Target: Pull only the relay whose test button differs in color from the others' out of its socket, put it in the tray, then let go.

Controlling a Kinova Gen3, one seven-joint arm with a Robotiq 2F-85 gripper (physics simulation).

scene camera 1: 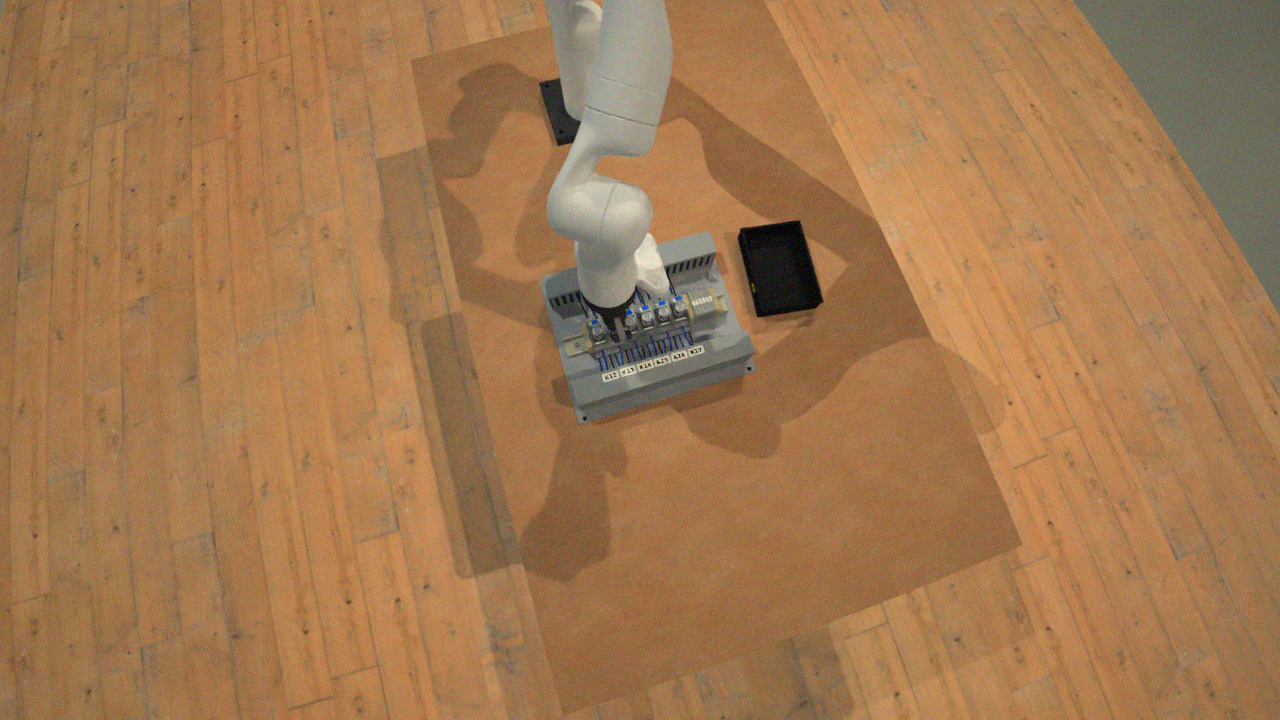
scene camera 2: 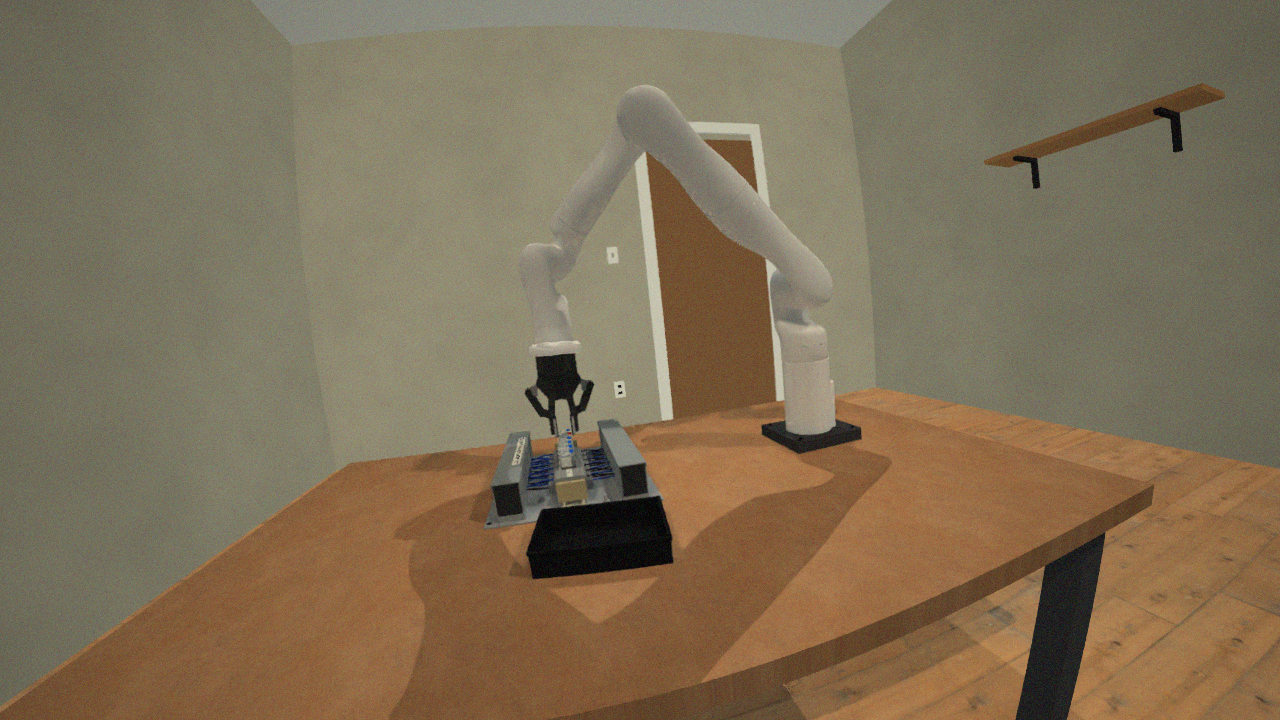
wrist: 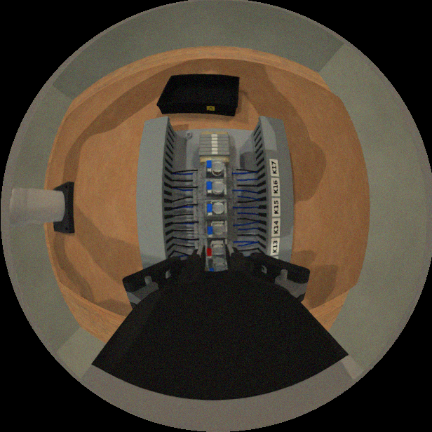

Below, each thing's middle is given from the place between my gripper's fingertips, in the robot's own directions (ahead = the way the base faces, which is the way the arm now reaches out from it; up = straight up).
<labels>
Now: hand 6 cm to the right of the grey panel (scene camera 1: 565, 321), 6 cm above it and 1 cm short of it.
</labels>
